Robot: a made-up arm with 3 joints.
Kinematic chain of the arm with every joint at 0, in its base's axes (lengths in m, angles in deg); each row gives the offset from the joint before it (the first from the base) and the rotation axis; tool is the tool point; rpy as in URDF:
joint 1: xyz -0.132 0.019 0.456 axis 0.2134 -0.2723 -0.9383
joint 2: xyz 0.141 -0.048 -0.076 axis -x
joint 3: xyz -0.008 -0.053 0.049 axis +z
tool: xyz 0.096 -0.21 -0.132 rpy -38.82 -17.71 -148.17
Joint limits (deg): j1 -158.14..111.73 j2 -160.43..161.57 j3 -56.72..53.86
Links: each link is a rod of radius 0.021 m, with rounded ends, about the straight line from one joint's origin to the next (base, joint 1, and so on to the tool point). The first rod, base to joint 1, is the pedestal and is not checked.
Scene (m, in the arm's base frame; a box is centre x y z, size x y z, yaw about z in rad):
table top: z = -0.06
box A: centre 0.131 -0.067 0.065 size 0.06 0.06 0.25 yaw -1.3
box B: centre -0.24 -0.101 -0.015 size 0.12 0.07 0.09 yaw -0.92
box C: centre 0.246 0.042 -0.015 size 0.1 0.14 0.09 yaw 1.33
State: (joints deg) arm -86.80 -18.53 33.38
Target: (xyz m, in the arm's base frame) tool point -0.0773 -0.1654 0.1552
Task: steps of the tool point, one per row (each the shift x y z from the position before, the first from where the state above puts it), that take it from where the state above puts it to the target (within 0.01 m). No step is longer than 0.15 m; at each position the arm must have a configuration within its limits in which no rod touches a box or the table.
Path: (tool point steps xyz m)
1: 0.0839 -0.0343 0.0508
2: 0.0635 -0.0553 0.0612
3: 0.0374 -0.0691 0.0671
4: 0.0090 -0.0744 0.0686
5: -0.0198 -0.0665 -0.0224
6: -0.0395 -0.0561 -0.0377
7: -0.0573 -0.0369 -0.0461
8: -0.0707 -0.0120 -0.0457
9: -0.0773 0.0137 -0.0356
10: -0.0760 0.0359 -0.0175

